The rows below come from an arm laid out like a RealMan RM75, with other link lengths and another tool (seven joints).
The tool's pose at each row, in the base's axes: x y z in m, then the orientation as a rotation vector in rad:
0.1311, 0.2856, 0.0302, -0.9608, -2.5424, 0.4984
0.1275, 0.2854, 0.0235, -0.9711, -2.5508, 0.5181
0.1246, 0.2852, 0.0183, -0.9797, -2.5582, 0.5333
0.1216, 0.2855, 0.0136, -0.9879, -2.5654, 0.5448
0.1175, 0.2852, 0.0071, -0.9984, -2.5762, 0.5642
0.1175, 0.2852, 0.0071, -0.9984, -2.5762, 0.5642
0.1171, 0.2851, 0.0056, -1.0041, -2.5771, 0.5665
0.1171, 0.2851, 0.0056, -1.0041, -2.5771, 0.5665
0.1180, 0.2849, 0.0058, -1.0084, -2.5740, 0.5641
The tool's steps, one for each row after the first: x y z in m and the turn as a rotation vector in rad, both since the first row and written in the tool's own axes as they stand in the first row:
0.0009, 0.0009, 0.0075, 0.0057, -0.0165, 0.0095
0.0016, 0.0015, 0.0134, 0.0095, -0.0302, 0.0172
0.0029, 0.0021, 0.0188, 0.0112, -0.0422, 0.0240
0.0041, 0.0026, 0.0264, 0.0154, -0.0608, 0.0333
0.0041, 0.0026, 0.0264, 0.0154, -0.0608, 0.0333
0.0040, 0.0030, 0.0279, 0.0149, -0.0634, 0.0374
0.0040, 0.0030, 0.0279, 0.0149, -0.0634, 0.0374
0.0033, 0.0032, 0.0273, 0.0138, -0.0605, 0.0403

